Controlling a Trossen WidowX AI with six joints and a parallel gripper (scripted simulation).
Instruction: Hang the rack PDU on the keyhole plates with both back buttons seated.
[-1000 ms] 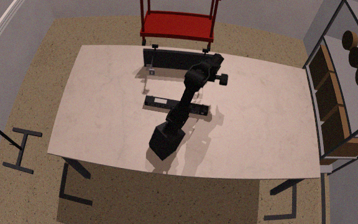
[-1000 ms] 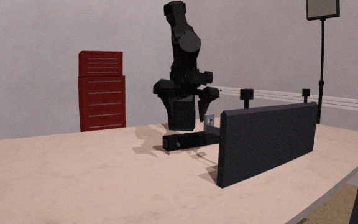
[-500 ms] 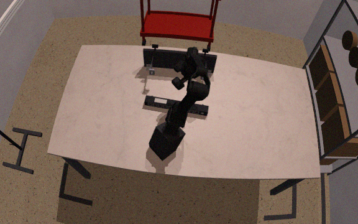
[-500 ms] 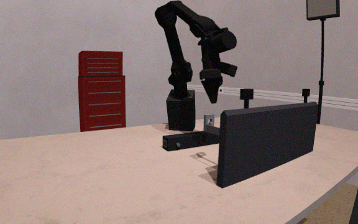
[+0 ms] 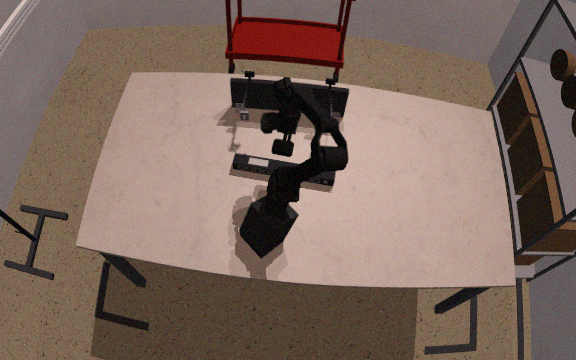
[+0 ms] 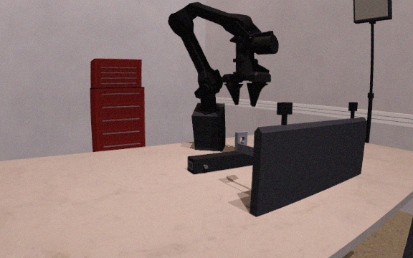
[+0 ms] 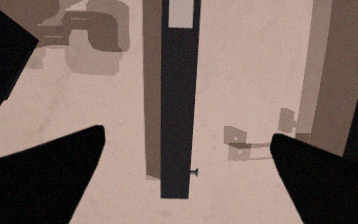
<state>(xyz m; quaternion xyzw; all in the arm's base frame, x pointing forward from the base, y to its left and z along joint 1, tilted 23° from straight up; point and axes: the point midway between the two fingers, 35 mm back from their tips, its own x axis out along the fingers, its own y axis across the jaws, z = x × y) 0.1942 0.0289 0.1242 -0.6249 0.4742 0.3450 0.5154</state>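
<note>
My hand is 19 cm above the rack PDU and 2 cm to the left of it. The rest, counted from my hand: upright panel 28 cm ahead, 14 cm below, 2 cm to the left.
</note>
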